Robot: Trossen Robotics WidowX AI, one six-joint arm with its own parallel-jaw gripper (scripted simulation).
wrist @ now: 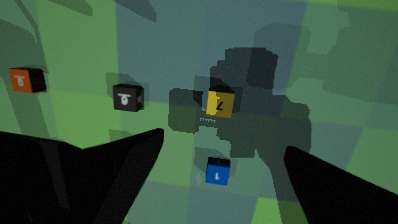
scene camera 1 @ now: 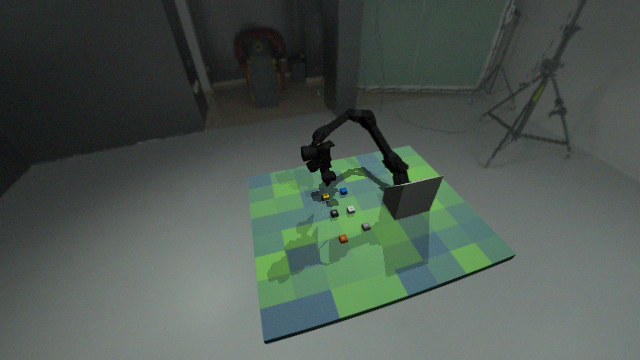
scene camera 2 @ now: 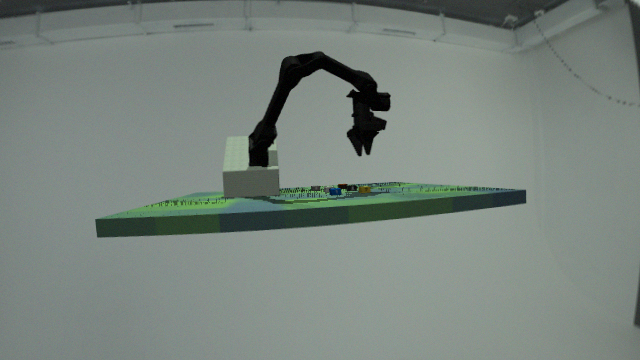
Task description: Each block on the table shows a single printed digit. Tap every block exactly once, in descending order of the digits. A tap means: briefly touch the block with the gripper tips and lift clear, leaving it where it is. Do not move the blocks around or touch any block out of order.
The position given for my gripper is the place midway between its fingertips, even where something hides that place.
My gripper (scene camera 2: 363, 155) is open, holding nothing. Further things: a black block (wrist: 127, 97) and a yellow block (wrist: 220, 102).
My gripper also shows in the wrist view (wrist: 223, 143).
